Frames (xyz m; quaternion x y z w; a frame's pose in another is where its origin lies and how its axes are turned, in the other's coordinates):
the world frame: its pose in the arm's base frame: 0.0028 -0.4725 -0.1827 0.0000 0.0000 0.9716 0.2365
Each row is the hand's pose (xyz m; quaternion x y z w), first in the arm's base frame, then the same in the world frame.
Working: the arm's base frame: its pose in the world frame: 0.2196 -0.4184 0.1827 0.0000 0.0000 -0.9716 0.2365

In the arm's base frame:
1: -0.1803 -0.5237 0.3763 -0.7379 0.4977 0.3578 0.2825
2: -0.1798 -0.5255 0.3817 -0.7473 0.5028 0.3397 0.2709
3: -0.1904 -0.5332 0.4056 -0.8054 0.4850 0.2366 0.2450
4: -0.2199 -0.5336 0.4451 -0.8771 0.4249 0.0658 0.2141
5: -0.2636 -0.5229 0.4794 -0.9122 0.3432 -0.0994 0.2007
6: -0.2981 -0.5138 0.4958 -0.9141 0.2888 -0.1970 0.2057
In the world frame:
1: 0.1391 0.1296 0.5590 0.3091 0.8347 -0.1899 0.4145
2: 0.1378 0.1310 0.5644 0.3118 0.8450 -0.1829 0.3941
3: 0.1437 0.1427 0.5883 0.2808 0.8973 -0.1821 0.2878
4: 0.1697 0.1566 0.6278 0.2054 0.9527 -0.1925 0.1146
5: 0.2134 0.1672 0.6621 -0.1177 -0.9675 0.2185 0.0491
6: 0.2483 0.1750 0.6785 -0.0644 -0.9564 0.2464 0.1428

